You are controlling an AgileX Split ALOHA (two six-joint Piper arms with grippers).
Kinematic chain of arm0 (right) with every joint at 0, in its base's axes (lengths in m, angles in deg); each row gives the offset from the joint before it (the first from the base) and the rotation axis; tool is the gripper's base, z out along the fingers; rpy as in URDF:
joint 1: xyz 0 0 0.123 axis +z
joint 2: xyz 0 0 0 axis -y
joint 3: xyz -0.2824 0 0.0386 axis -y
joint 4: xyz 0.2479 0 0.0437 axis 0.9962 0 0.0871
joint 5: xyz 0 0 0 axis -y
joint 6: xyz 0.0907 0 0.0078 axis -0.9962 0 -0.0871
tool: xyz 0 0 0 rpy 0 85 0
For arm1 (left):
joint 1: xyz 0 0 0.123 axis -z
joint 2: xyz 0 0 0 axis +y
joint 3: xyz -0.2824 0 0.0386 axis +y
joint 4: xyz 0.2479 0 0.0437 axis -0.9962 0 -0.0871
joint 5: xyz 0 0 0 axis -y
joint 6: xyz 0.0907 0 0.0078 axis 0.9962 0 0.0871
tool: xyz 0 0 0 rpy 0 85 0
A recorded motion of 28 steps. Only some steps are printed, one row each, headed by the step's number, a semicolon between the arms.
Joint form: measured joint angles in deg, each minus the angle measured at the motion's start. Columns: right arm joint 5, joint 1, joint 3, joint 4, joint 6, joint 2; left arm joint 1, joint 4, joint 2, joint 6, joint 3, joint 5.
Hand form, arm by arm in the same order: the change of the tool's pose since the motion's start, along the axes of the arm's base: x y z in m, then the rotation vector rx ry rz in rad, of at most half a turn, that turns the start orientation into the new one. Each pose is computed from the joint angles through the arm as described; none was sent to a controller.
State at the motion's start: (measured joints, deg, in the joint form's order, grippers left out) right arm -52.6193 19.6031 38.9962 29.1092 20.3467 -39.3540; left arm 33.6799 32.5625 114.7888 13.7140 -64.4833 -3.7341
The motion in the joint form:
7: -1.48 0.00 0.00 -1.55 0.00 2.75; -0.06 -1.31 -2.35 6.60 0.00 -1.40
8: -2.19 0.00 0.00 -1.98 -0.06 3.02; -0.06 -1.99 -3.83 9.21 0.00 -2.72
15: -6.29 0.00 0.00 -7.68 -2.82 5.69; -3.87 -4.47 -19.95 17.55 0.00 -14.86
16: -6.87 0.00 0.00 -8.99 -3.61 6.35; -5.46 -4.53 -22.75 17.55 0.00 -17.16
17: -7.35 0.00 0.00 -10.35 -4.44 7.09; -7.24 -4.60 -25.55 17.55 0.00 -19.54
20: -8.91 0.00 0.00 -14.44 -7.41 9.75; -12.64 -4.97 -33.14 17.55 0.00 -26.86
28: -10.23 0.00 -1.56 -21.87 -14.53 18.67; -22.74 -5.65 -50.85 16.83 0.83 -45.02
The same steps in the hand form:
7: -0.0100 -0.0047 0.0029 -0.0181 -0.0332 0.0094; -0.0022 0.0007 0.0153 0.0566 -0.0676 -0.1095
8: -0.0115 -0.0055 0.0024 -0.0273 -0.0295 0.0135; -0.0045 0.0011 0.0245 0.0780 -0.0924 -0.1597
15: -0.0223 -0.0151 -0.0003 -0.1062 -0.0193 -0.0039; -0.0257 0.0342 0.1212 0.0940 -0.2349 -0.2999
16: -0.0245 -0.0174 -0.0005 -0.1204 -0.0215 -0.0141; -0.0292 0.0458 0.1365 0.0842 -0.2446 -0.2881
17: -0.0267 -0.0200 -0.0005 -0.1337 -0.0265 -0.0264; -0.0334 0.0584 0.1513 0.0762 -0.2536 -0.2741
20: -0.0348 -0.0282 -0.0001 -0.1662 -0.0431 -0.0722; -0.0497 0.0946 0.1877 0.0656 -0.2679 -0.2364
28: -0.0593 -0.0477 -0.0027 -0.1708 -0.1250 -0.2001; -0.1222 0.1548 0.2479 0.0626 -0.2738 -0.1963

